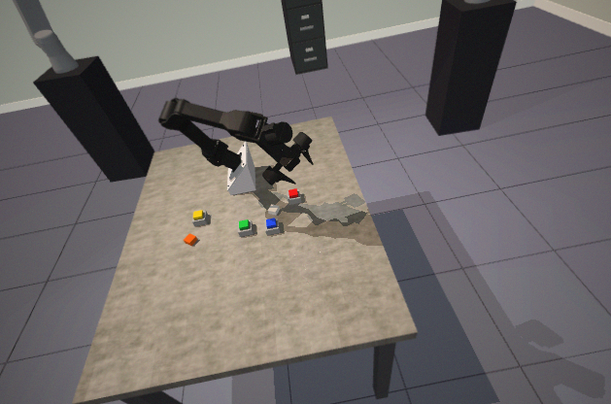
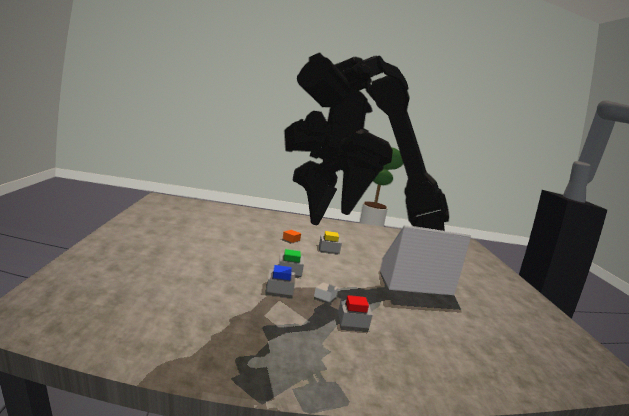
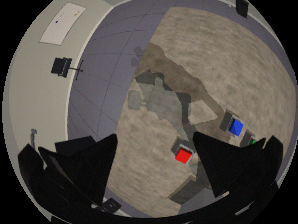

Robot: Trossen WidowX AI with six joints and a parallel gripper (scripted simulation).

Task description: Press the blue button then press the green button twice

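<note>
Right now the blue button is 6 cm ahead of my gripper tip, 14 cm to the right of it and 15 cm below it. The rest, counted from my gripper tip: red button (7 cm behind, 6 cm to the right, 15 cm below); green button (5 cm ahead, 24 cm to the right, 15 cm below); white block (3 cm behind, 14 cm to the right, 17 cm below).
</note>
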